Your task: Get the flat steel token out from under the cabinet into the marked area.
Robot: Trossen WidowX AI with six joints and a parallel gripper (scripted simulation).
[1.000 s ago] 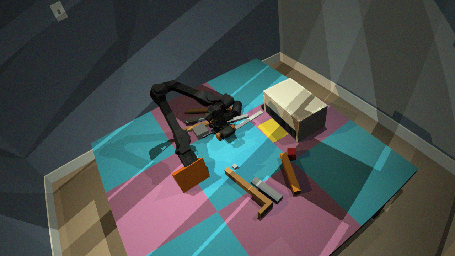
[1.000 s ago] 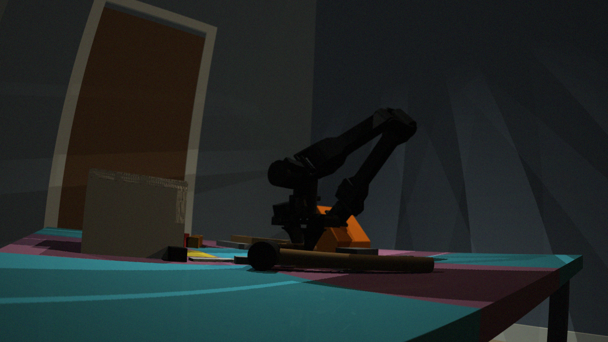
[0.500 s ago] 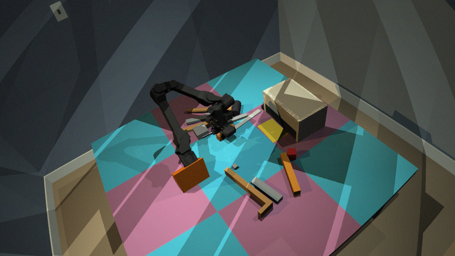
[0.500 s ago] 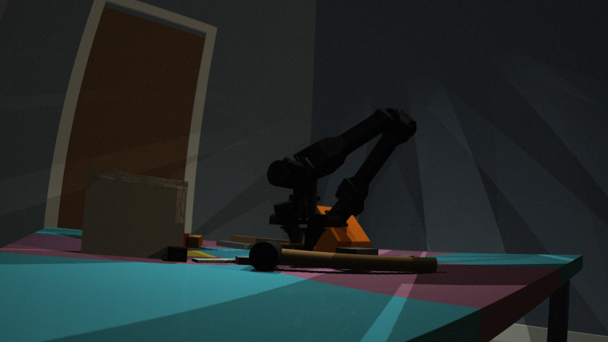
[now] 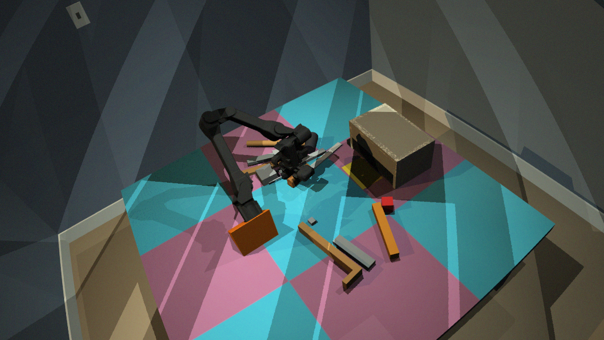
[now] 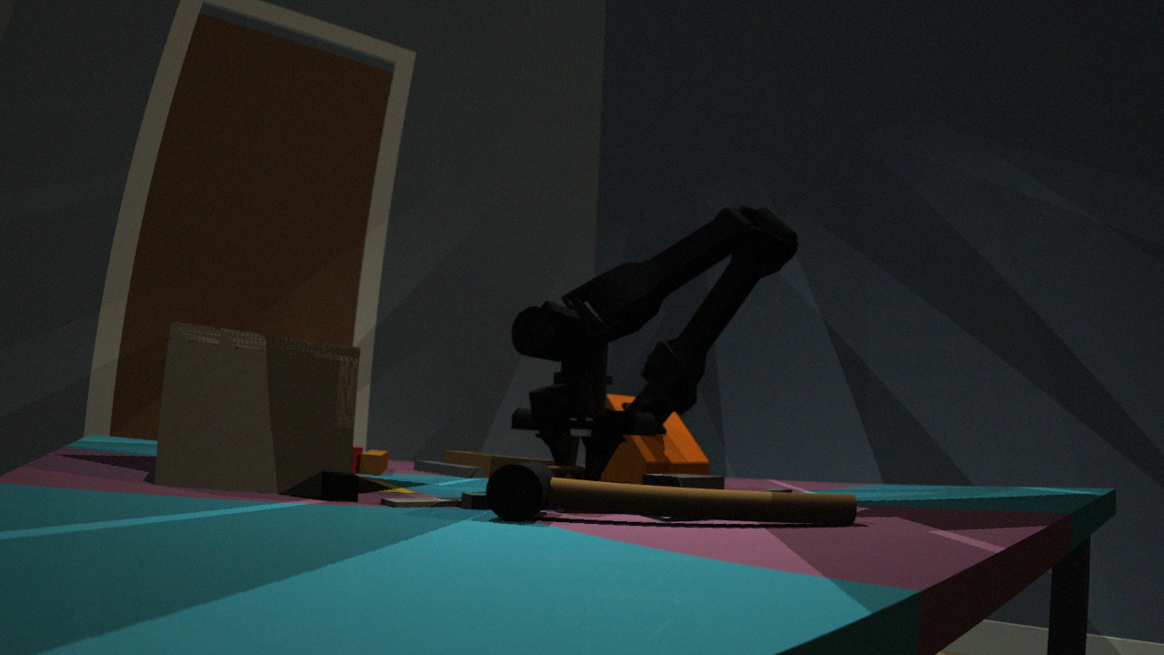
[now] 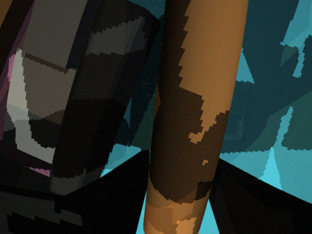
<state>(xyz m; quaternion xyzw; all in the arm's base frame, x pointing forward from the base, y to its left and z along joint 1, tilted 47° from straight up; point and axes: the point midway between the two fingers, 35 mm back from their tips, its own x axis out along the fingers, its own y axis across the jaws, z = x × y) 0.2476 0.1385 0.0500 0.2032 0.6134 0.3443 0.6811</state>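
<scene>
My gripper tip is 2 cm past the screwdriver and 5 cm to the right of it. Also, from my gripper tip: long wooden stick 4 cm behind, 15 cm to the left; small grey cube 7 cm behind, 21 cm to the right; grey block 8 cm behind, 10 cm to the left, 1 cm above.
</scene>
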